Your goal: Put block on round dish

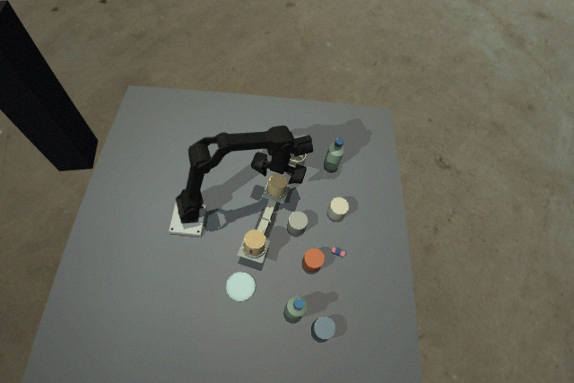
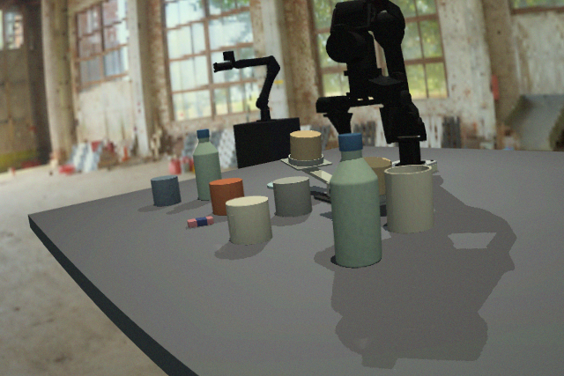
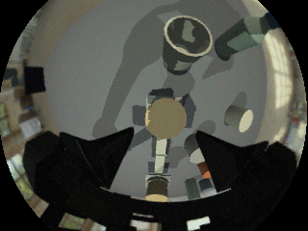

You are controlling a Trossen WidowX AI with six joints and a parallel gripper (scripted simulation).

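The grey block is 8 cm below my gripper tip. From my gripper tip the other things lie so: balance beam (5 cm behind, 12 cm to the right, 8 cm below); then cream cup (9 cm ahead, 12 cm to the left, 8 cm below); then grey cylinder (6 cm ahead, 17 cm to the right, 8 cm below).
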